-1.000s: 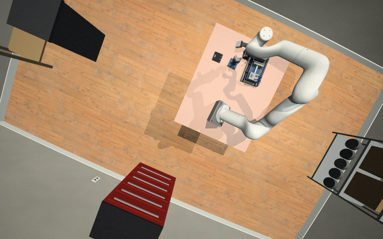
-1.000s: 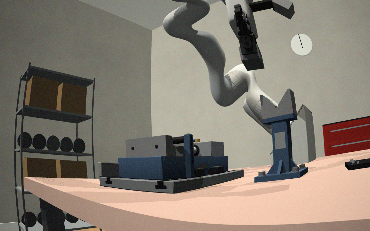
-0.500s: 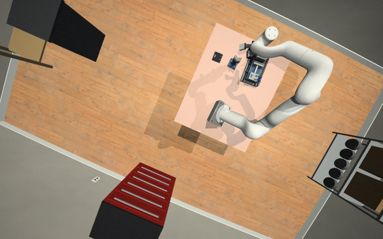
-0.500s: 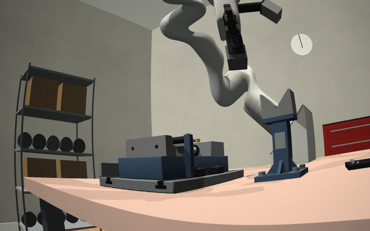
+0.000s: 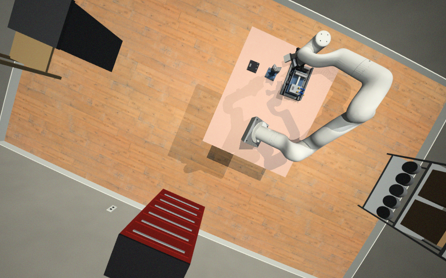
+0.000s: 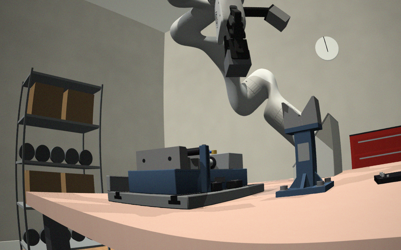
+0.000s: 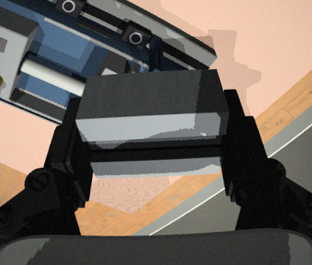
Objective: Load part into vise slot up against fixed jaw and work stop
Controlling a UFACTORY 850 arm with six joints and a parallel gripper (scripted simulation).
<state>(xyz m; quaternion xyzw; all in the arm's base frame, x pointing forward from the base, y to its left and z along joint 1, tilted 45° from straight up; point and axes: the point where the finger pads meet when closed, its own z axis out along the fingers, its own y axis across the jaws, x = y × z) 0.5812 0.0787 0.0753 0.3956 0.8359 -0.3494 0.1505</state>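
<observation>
The moving jaw lies 170 mm below my hand, 120 mm to the right of it and 10 mm ahead of it. Round my hand: cylinder rod: 170 mm below, 130 mm to the right, 40 mm behind; then work stop rod: 160 mm below, 80 mm to the right, 50 mm ahead; then part: right at my hand.
</observation>
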